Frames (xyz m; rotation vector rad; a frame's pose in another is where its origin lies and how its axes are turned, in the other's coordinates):
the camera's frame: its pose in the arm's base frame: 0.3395 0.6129 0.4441 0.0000 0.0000 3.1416
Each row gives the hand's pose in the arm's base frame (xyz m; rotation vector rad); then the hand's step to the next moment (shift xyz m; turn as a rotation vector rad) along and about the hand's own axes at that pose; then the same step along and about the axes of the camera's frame.
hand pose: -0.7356 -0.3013 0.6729 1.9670 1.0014 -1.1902
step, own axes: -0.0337 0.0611 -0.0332 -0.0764 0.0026 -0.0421
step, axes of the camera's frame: -0.0559 0.0144 0.0513 0.0028 -0.0109 0.0865
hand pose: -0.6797 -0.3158 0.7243 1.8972 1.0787 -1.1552
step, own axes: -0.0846 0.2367 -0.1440 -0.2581 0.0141 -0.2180
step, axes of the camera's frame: -0.2408 0.0093 0.1607 -0.0233 -0.0983 0.3227
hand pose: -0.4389 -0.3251 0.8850 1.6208 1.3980 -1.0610
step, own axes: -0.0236 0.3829 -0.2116 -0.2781 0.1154 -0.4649
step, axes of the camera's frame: -0.4033 -0.1316 0.1094 -0.1522 -0.3022 0.4385
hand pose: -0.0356 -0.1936 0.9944 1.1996 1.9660 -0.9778
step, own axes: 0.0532 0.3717 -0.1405 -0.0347 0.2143 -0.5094
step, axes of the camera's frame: -0.3000 -0.2571 -0.0682 -0.1421 -0.4787 0.2392
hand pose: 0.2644 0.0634 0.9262 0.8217 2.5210 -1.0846
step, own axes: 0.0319 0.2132 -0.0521 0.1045 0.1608 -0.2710
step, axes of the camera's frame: -0.1007 -0.1695 -0.1016 -0.0052 -0.3289 0.0446
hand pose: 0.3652 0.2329 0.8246 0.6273 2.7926 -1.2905
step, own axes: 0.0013 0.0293 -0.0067 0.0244 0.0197 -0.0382
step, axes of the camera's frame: -0.0103 -0.0224 -0.0172 0.0092 -0.0481 0.0068
